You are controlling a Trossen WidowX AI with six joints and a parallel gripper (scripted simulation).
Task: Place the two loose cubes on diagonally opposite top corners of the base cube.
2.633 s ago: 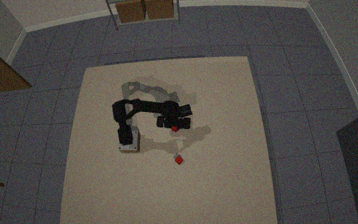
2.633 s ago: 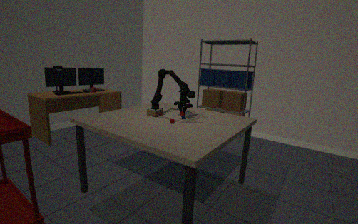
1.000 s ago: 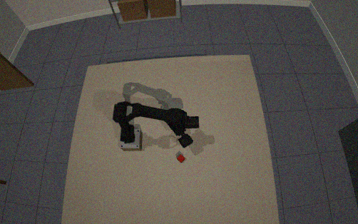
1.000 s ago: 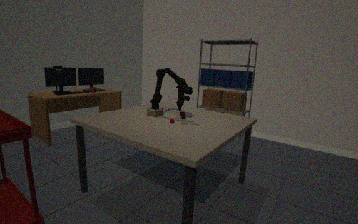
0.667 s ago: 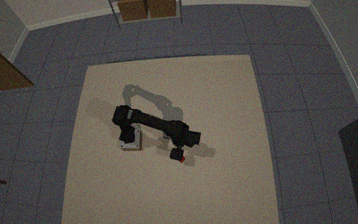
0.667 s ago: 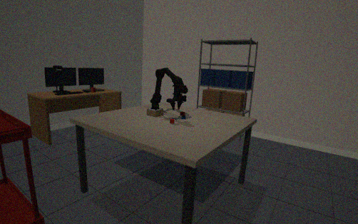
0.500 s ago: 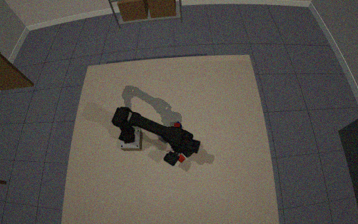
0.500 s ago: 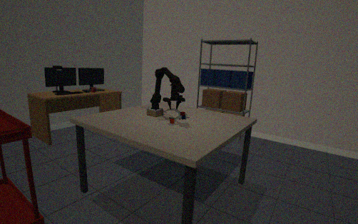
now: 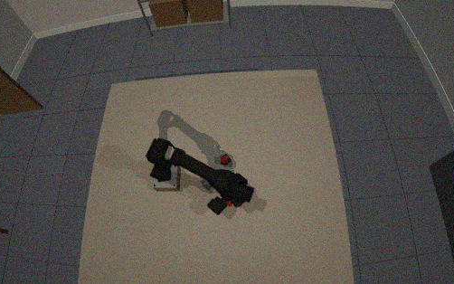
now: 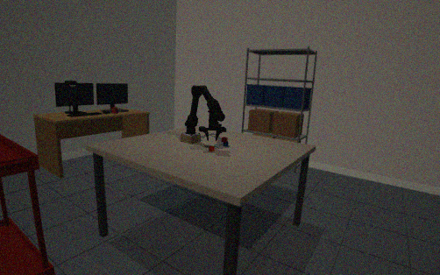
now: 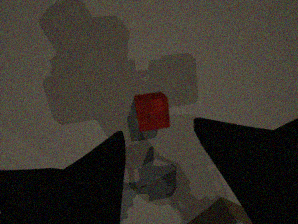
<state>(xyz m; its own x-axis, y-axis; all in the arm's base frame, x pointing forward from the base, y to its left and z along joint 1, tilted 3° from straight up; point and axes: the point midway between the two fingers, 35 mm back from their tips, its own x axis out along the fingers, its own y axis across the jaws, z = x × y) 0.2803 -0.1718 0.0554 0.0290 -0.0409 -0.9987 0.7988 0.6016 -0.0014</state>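
Right now my gripper tip is 210 mm to the right of the blue base cube, 60 mm above it and 20 mm short of it.
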